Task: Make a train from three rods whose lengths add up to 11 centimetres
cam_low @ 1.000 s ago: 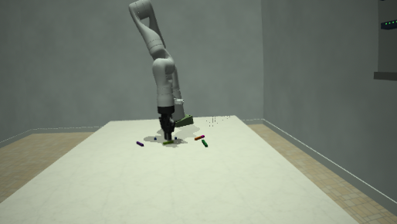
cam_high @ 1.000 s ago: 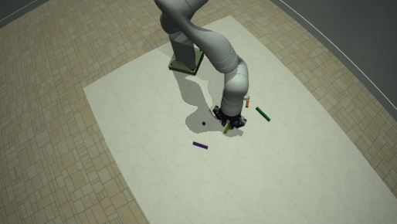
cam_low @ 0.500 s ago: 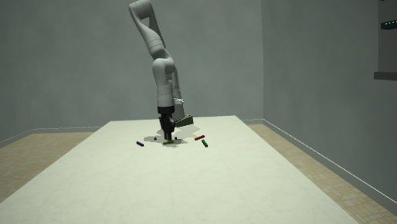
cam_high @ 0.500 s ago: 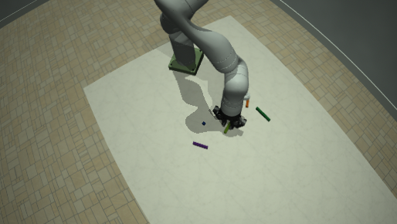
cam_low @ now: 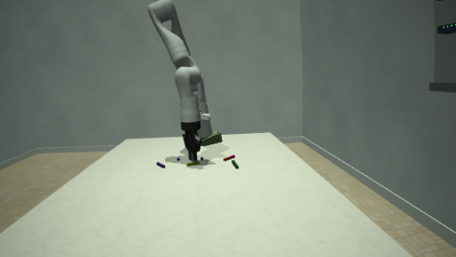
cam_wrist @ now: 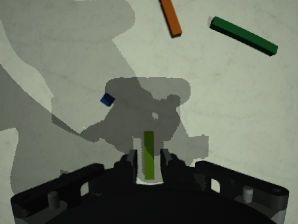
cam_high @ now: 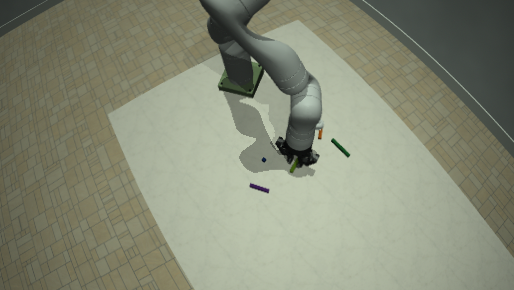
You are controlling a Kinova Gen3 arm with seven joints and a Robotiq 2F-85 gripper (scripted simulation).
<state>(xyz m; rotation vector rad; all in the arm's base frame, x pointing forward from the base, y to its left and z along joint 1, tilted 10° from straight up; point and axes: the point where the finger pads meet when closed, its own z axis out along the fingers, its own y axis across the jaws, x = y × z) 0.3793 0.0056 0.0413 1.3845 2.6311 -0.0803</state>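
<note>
Now: hand 3 cm above the lime rod. Also, from my hand: green rod 2 cm ahead, 17 cm to the left, 3 cm below; then orange rod 6 cm behind, 13 cm to the left, 3 cm below; then purple rod 2 cm ahead, 13 cm to the right, 3 cm below.
</note>
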